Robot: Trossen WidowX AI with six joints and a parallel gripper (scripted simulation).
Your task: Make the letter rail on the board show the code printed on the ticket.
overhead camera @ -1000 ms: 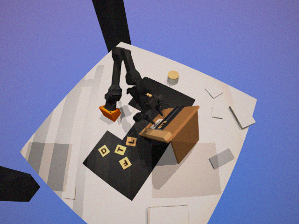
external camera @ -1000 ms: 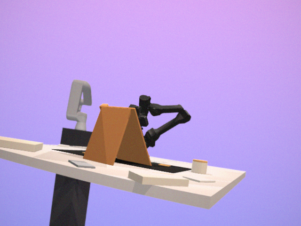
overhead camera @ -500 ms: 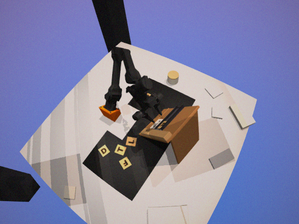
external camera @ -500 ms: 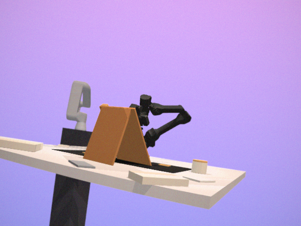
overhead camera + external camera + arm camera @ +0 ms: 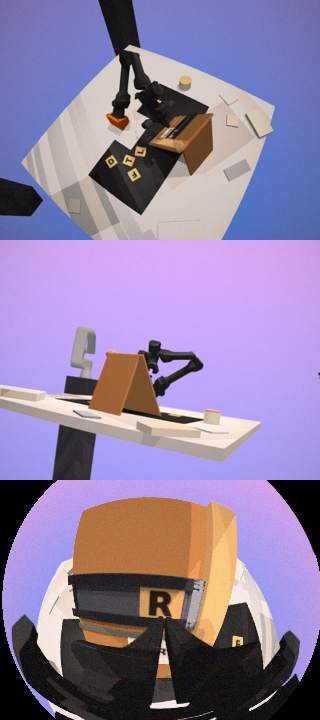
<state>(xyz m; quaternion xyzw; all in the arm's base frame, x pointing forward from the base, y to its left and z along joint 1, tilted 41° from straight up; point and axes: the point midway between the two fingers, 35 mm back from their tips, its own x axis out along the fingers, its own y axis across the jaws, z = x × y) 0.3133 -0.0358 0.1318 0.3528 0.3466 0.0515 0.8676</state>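
The white ticket lies 2 cm behind my gripper tip, 1 cm to the left of it and 10 cm below it. From my gripper tip the other things lie so: grey slab: 42 cm ahead, 6 cm to the left, 19 cm below.
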